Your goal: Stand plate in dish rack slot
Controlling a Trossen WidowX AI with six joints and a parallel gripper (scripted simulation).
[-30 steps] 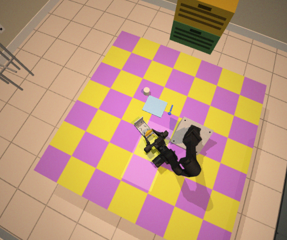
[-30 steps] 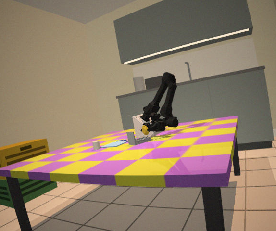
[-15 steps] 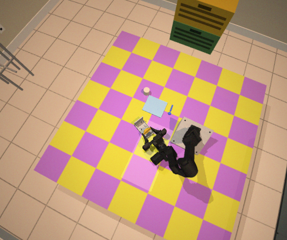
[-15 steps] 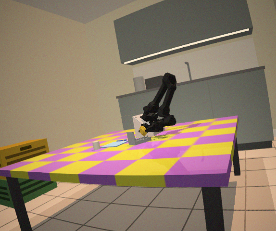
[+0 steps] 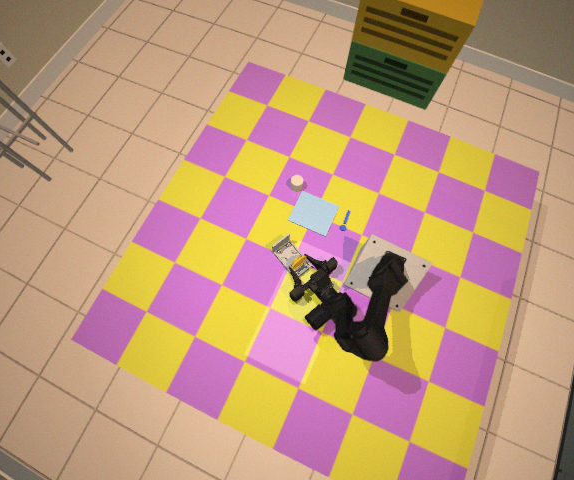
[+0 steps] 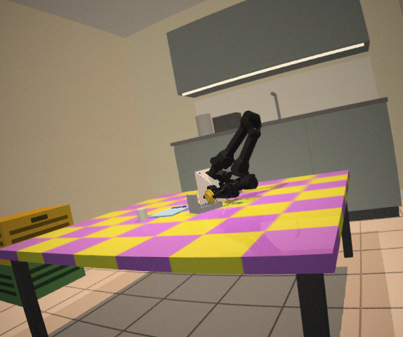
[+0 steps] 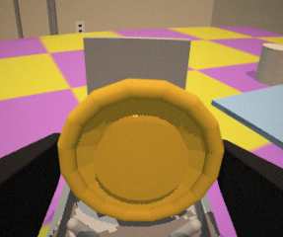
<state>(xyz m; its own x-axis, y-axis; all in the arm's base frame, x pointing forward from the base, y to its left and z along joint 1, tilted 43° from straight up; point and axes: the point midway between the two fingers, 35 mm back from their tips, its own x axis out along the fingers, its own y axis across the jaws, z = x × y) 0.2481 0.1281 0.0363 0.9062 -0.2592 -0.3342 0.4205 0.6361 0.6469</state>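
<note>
Now: the yellow plate 1 cm behind my gripper tip. The rest, counted from my gripper tip: grey dish rack 2 cm ahead, 1 cm to the right, 3 cm below; then blue spoon 9 cm behind, 22 cm to the right, 5 cm below; then light blue mat 2 cm ahead, 20 cm to the right, 5 cm below.
</note>
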